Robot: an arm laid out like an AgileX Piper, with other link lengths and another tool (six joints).
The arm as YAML. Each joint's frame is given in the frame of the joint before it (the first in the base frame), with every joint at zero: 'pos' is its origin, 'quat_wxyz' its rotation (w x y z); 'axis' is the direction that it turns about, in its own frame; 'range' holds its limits. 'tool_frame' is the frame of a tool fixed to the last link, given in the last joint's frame.
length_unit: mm
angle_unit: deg
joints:
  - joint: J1
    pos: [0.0, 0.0, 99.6]
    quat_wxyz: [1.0, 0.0, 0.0, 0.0]
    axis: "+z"
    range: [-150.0, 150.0]
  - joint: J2
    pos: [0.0, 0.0, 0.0]
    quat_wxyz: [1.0, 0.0, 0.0, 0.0]
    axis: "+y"
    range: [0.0, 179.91]
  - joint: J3
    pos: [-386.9, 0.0, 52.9]
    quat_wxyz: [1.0, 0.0, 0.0, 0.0]
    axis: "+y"
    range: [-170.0, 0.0]
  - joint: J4
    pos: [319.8, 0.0, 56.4]
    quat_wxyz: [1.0, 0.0, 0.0, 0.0]
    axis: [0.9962, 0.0, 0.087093]
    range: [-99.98, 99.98]
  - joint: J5
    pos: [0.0, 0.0, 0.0]
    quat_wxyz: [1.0, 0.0, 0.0, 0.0]
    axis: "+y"
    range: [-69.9, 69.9]
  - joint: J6
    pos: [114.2, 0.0, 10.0]
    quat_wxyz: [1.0, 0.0, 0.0, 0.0]
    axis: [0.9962, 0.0, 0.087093]
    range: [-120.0, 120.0]
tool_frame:
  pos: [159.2, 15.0, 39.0]
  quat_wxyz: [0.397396, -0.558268, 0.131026, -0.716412]
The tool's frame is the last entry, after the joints.
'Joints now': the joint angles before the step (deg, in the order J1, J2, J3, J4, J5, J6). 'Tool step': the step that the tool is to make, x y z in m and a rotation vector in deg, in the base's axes. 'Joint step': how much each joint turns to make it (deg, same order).
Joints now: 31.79, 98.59, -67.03, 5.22, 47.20, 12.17
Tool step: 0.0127, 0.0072, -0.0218, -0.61, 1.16, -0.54
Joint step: 0.00, 3.85, -1.70, 0.00, -0.88, 0.48
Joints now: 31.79, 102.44, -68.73, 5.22, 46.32, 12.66
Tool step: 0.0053, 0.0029, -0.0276, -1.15, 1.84, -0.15
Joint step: -0.01, 3.61, -0.72, 0.00, -0.73, 0.09
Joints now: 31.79, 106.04, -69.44, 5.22, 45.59, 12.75
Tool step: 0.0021, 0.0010, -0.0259, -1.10, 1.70, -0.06
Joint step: 0.00, 3.08, -0.31, 0.00, -0.76, 0.01
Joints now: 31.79, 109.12, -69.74, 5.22, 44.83, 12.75
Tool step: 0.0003, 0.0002, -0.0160, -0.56, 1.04, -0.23
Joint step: 0.00, 1.80, -0.01, 0.10, -0.62, 0.13
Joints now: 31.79, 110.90, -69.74, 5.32, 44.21, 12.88
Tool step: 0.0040, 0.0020, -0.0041, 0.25, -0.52, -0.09
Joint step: 0.00, 0.59, 0.01, 0.00, -1.18, 0.00
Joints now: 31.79, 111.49, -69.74, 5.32, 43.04, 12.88
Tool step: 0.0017, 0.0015, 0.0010, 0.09, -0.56, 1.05
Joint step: 0.00, 0.00, -0.08, 0.01, -0.37, -1.11
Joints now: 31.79, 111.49, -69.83, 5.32, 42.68, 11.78
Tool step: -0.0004, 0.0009, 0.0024, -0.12, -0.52, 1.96
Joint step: 0.00, -0.25, 0.00, 0.00, 0.00, -2.00
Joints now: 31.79, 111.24, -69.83, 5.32, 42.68, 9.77
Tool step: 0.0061, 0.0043, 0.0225, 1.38, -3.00, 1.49
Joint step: 0.01, -2.19, 0.00, -0.01, -0.99, -1.60
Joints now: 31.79, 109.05, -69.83, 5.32, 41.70, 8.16
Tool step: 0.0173, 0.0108, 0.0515, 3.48, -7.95, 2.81
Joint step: -0.01, -4.46, 0.01, 0.01, -3.96, -3.30
